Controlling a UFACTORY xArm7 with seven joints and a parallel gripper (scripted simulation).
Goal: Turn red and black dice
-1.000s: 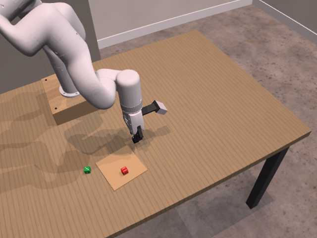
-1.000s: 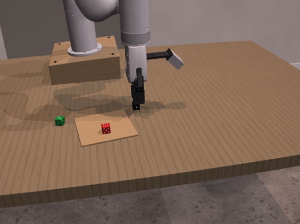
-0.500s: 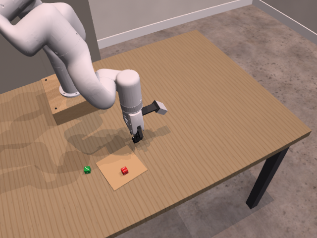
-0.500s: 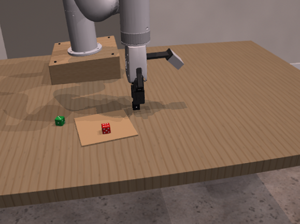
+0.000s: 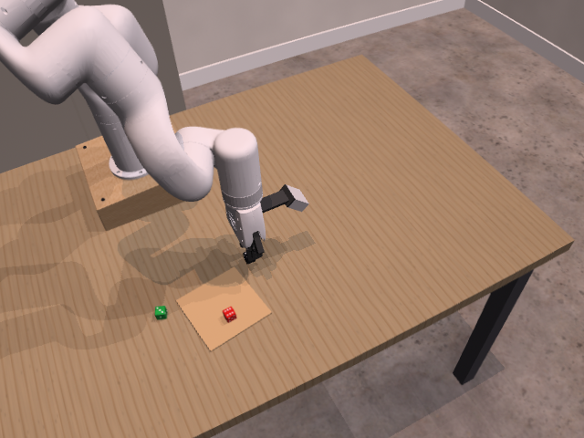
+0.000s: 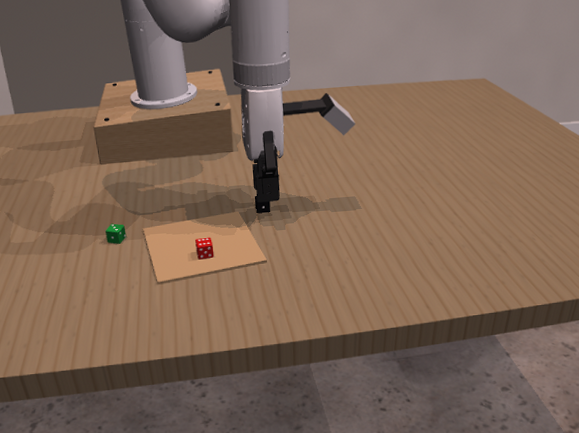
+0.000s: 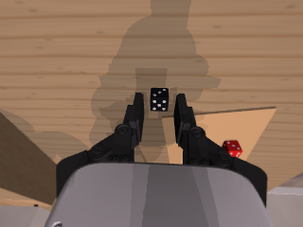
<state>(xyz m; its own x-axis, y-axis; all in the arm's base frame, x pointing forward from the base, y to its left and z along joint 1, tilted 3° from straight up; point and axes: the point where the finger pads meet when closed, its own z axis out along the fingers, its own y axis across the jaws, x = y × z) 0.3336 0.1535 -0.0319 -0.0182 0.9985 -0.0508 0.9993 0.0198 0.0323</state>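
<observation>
Now: the black die 40 mm below my hand and 10 mm to the right of it. From my hand the other things lie so: red die 120 mm ahead, 90 mm to the right, 30 mm below; tan mat 100 mm to the right, 90 mm ahead, 40 mm below; green die 220 mm to the right, 50 mm ahead, 40 mm below.
</observation>
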